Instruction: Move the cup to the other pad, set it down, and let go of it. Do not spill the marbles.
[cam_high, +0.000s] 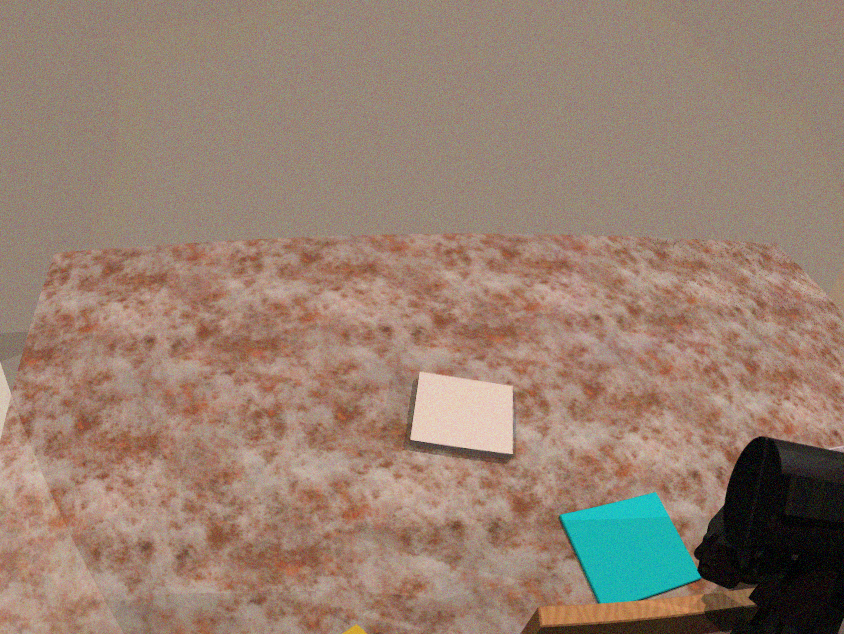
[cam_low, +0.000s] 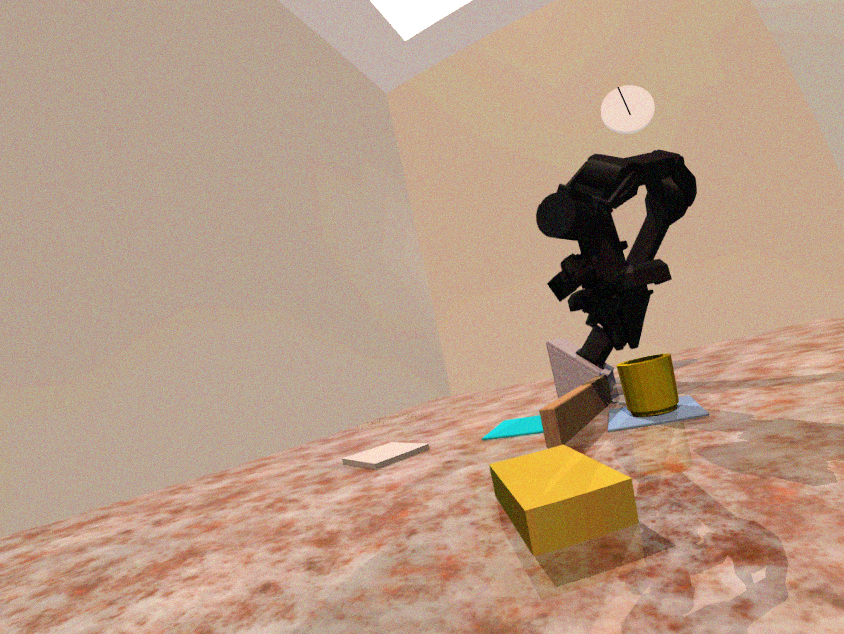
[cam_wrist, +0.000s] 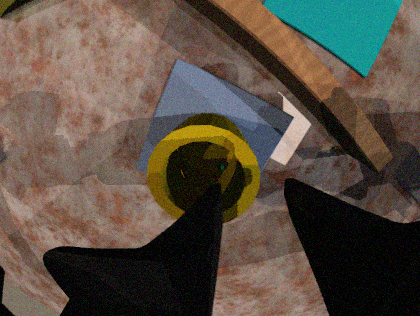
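The yellow cup is 5 cm below my gripper tip, 2 cm to the left of it and 2 cm ahead of it. From my gripper tip the other things lie so: wooden bar 8 cm to the right, 7 cm below, 1 cm ahead; teal pad 17 cm to the right, 10 cm below, 1 cm behind; blue pad 10 cm below, 2 cm to the left, 2 cm ahead.
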